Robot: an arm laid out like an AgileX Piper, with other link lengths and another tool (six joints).
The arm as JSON. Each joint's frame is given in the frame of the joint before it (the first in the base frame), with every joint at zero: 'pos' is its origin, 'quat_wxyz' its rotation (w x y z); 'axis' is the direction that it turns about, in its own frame. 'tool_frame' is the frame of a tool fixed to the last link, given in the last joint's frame.
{
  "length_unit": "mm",
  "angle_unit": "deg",
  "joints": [
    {
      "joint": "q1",
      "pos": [
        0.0,
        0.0,
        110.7
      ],
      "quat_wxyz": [
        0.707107,
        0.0,
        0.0,
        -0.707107
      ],
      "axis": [
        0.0,
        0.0,
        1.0
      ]
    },
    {
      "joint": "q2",
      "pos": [
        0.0,
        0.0,
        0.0
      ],
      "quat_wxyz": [
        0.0,
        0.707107,
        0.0,
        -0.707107
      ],
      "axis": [
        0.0,
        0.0,
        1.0
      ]
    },
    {
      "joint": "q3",
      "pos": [
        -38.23,
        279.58,
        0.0
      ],
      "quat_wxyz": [
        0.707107,
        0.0,
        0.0,
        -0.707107
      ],
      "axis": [
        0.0,
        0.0,
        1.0
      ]
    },
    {
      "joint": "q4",
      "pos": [
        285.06,
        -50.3,
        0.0
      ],
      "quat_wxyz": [
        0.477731,
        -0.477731,
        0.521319,
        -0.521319
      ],
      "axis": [
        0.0,
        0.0,
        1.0
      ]
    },
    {
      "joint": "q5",
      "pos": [
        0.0,
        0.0,
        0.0
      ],
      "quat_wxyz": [
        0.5,
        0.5,
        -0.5,
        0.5
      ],
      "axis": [
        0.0,
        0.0,
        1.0
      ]
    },
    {
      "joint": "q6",
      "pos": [
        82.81,
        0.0,
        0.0
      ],
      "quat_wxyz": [
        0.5,
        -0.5,
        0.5,
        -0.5
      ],
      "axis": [
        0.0,
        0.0,
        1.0
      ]
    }
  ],
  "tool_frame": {
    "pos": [
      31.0,
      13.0,
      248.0
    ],
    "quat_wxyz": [
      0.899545,
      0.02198,
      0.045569,
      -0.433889
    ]
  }
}
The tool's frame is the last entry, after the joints.
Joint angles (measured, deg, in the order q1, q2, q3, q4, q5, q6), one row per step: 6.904 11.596 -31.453 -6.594 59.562 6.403; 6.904 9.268 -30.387 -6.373 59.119 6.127; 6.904 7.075 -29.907 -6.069 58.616 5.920; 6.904 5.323 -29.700 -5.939 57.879 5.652; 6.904 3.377 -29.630 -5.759 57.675 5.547; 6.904 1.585 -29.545 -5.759 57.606 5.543; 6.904 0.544 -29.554 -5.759 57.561 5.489; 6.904 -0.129 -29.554 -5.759 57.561 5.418; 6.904 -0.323 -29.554 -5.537 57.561 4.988; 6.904 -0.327 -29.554 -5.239 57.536 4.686
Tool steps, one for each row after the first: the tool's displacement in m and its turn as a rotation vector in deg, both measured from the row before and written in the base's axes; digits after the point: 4 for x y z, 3 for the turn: -0.0021 0.0011 0.0031 0.151 -1.669 0.293; -0.0019 0.0015 0.0082 0.334 -2.169 0.295; -0.0010 0.0009 0.0101 0.117 -2.256 0.261; -0.0030 0.0006 0.0094 0.300 -2.049 0.157; -0.0032 -0.0004 0.0078 0.206 -1.763 0.008; -0.0021 -0.0002 0.0051 0.080 -1.089 0.026; -0.0014 -0.0001 0.0031 0.016 -0.670 0.028; -0.0004 0.0012 0.0008 -0.193 -0.183 0.292; 0.0000 0.0015 0.0000 -0.034 -0.009 0.288
